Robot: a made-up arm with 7 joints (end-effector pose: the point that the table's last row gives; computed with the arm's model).
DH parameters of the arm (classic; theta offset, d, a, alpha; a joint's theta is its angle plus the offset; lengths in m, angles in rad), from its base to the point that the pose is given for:
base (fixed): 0 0.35 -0.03 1.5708
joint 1: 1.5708 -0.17 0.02 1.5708
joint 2: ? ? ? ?
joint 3: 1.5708 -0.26 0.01 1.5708
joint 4: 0 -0.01 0.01 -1.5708
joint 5: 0 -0.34 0.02 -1.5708
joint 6: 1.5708 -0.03 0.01 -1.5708
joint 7: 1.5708 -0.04 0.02 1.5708
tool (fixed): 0 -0.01 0 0
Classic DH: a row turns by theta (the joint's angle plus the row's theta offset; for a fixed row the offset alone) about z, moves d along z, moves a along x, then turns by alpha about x.
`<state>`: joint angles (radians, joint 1 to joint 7).
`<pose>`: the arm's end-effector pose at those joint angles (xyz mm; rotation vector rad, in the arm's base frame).
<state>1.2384 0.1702 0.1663 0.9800 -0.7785 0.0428 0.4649</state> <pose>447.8 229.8 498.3 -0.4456 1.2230 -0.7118</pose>
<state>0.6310 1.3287 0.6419 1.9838 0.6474 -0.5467 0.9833</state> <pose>29.3 282.3 599.6 1.0663 0.9505 -0.5456</pose>
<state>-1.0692 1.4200 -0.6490 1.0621 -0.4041 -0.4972 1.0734</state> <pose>-145.9 507.1 49.5 -0.2926 -1.7307 -0.0318</pose>
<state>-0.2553 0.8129 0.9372 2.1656 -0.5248 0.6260 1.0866</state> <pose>191.8 321.6 442.9 -0.7860 1.7430 -0.0067</pose>
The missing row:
joint 2: 1.5708 -0.01 0 1.5708
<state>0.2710 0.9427 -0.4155 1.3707 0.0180 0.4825 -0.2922</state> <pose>357.3 276.5 153.4 -0.7724 1.5574 0.0491</pose>
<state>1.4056 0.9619 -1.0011 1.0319 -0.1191 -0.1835 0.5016</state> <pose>417.5 309.5 406.9 0.1044 1.7266 -0.2783</pose>
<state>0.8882 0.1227 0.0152 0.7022 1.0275 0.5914 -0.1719</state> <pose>513.7 261.3 290.7 -2.3068 1.0744 -1.5823</pose>
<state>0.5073 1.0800 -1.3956 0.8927 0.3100 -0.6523 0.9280</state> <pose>202.2 391.3 -3.0 -0.0976 -2.9053 0.8623</pose>
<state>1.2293 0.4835 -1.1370 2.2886 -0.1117 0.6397 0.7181</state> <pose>52.3 -42.4 381.8 0.9599 1.8047 -0.9090</pose>
